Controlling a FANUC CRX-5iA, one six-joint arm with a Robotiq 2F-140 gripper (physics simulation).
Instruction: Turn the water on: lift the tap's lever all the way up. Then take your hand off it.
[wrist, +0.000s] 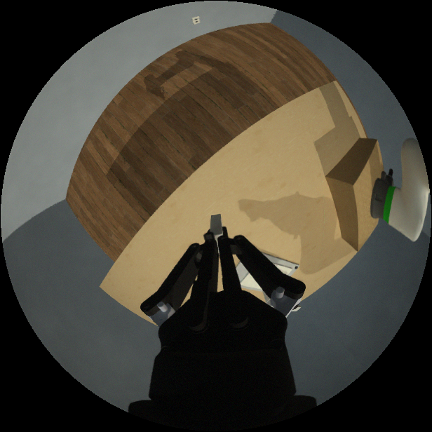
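Observation:
The tap's lever cannot be made out for certain in the wrist view. A pale grey fixture (252, 278) with a raised rim and a dark hole at one corner lies on the table, low and right of centre, partly hidden behind the gripper's right finger linkage. It may be part of the tap. A small pale edge also shows beside the linkage, lower right. My gripper (217, 221) is shut, with nothing seen between its fingers. Its tips appear up and left of the fixture, apart from it in the view. The contact and the lever's angle cannot be told.
The light wooden table (255, 150) crosses the view, with its long edge towards the brown plank floor (165, 130). A tan block (345, 200) stands at the right, beside a white arm part (412, 205) with a green ring. Shadows fall across the table and floor.

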